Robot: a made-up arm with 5 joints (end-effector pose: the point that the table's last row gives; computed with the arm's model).
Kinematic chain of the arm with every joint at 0, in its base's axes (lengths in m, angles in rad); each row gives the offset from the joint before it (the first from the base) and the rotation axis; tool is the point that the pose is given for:
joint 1: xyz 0 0 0.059 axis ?
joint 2: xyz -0.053 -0.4 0 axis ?
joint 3: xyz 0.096 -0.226 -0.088 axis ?
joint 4: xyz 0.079 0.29 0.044 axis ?
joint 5: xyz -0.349 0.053 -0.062 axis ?
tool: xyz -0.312 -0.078 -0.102
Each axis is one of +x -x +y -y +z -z.
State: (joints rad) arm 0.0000 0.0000 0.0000 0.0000 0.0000
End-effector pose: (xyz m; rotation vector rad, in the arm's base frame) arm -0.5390 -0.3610 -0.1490 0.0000 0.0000 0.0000
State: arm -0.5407 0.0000 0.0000 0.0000 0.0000
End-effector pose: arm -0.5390 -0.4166 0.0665 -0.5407 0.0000 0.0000
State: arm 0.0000 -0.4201 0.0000 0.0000 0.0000
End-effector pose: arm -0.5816 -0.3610 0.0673 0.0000 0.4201 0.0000
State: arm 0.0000 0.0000 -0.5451 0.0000 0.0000
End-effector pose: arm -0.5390 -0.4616 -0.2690 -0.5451 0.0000 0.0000
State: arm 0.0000 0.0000 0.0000 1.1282 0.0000
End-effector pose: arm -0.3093 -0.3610 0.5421 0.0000 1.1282 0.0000
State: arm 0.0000 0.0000 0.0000 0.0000 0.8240
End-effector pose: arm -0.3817 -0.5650 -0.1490 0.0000 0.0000 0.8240
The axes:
joint 1: +x
joint 2: -y
joint 3: +x
joint 4: +y
joint 5: +z

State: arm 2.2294 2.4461 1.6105 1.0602 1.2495
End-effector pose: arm 0.1121 0.5903 -0.6429 -0.3779 -2.4018 0.3573
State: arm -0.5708 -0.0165 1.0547 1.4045 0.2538
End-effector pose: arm -0.1378 -0.7036 0.9785 0.5879 1.3361 0.5372
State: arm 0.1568 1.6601 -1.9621 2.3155 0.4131
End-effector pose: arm 0.3555 -0.2050 0.5347 0.9523 0.3549 -1.4263
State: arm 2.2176 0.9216 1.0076 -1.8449 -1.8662
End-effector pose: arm -0.0759 -0.3923 -0.3315 -0.7395 -0.3300 0.5480
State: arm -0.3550 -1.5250 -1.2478 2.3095 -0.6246
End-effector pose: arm -0.3555 -0.0616 -0.4559 1.6708 -1.3039 0.5539
